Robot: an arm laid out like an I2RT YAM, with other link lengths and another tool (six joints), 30 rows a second.
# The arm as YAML. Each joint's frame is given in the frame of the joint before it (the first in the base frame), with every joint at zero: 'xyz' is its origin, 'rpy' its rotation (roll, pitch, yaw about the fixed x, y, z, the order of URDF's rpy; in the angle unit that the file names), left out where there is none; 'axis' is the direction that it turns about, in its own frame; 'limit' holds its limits. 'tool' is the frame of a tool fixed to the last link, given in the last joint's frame.
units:
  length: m
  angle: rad
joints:
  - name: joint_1
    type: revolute
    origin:
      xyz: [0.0, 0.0, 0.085]
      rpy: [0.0, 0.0, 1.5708]
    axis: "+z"
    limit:
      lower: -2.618
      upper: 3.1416
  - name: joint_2
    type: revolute
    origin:
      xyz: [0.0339, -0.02, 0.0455]
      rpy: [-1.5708, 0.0, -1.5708]
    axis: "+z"
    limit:
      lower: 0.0
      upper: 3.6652
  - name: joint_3
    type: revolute
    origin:
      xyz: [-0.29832, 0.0, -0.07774]
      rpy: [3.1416, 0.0, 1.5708]
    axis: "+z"
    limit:
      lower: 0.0
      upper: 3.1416
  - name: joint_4
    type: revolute
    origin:
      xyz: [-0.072, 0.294, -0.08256]
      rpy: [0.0, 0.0, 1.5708]
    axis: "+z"
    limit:
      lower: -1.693
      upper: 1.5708
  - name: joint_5
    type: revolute
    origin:
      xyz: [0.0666, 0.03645, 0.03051]
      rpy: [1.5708, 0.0, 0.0]
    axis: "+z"
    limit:
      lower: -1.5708
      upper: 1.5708
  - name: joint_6
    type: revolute
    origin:
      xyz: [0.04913, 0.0, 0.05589]
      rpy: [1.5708, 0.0, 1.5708]
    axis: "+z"
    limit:
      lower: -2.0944
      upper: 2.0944
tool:
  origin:
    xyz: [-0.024, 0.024, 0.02]
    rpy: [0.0, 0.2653, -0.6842]
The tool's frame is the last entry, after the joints.
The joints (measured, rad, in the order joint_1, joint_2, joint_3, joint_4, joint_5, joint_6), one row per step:
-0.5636, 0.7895, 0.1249, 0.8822, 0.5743, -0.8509
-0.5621, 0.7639, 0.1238, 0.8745, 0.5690, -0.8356
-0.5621, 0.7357, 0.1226, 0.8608, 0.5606, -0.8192
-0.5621, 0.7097, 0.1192, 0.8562, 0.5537, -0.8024
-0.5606, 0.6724, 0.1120, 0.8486, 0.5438, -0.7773
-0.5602, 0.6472, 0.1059, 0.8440, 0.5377, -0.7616
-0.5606, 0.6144, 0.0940, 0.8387, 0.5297, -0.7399
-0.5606, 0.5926, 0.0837, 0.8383, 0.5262, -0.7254
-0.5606, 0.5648, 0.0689, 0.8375, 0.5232, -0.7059
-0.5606, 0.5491, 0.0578, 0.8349, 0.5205, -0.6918
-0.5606, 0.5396, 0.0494, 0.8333, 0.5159, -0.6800
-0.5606, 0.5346, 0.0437, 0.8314, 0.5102, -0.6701
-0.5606, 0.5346, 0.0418, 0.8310, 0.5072, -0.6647
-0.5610, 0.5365, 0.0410, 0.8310, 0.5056, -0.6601
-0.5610, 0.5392, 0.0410, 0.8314, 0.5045, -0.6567
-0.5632, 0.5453, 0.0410, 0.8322, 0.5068, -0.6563
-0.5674, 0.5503, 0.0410, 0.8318, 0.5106, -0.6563
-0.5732, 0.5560, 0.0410, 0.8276, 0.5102, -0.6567
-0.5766, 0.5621, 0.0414, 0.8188, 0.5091, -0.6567
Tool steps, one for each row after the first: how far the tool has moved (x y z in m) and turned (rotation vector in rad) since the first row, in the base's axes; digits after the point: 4 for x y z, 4 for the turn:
-0.0007, 0.0017, 0.0037, -0.0038, -0.0273, 0.0095
-0.0016, 0.0034, 0.0070, -0.0058, -0.0521, 0.0210
-0.0027, 0.0051, 0.0101, -0.0100, -0.0812, 0.0313
-0.0043, 0.0080, 0.0134, -0.0137, -0.1209, 0.0481
-0.0056, 0.0100, 0.0151, -0.0163, -0.1459, 0.0583
-0.0078, 0.0125, 0.0156, -0.0174, -0.1767, 0.0710
-0.0094, 0.0143, 0.0153, -0.0182, -0.1981, 0.0782
-0.0115, 0.0165, 0.0140, -0.0175, -0.2247, 0.0863
-0.0128, 0.0180, 0.0118, -0.0131, -0.2383, 0.0923
-0.0133, 0.0191, 0.0098, -0.0086, -0.2473, 0.0996
-0.0134, 0.0199, 0.0081, -0.0038, -0.2528, 0.1073
-0.0133, 0.0202, 0.0073, -0.0006, -0.2551, 0.1113
-0.0130, 0.0203, 0.0066, 0.0026, -0.2566, 0.1133
-0.0127, 0.0203, 0.0063, 0.0052, -0.2575, 0.1150
-0.0128, 0.0196, 0.0053, 0.0085, -0.2539, 0.1103
-0.0132, 0.0186, 0.0043, 0.0116, -0.2503, 0.1020
-0.0136, 0.0176, 0.0027, 0.0164, -0.2418, 0.0958
-0.0137, 0.0169, 0.0006, 0.0243, -0.2299, 0.0924

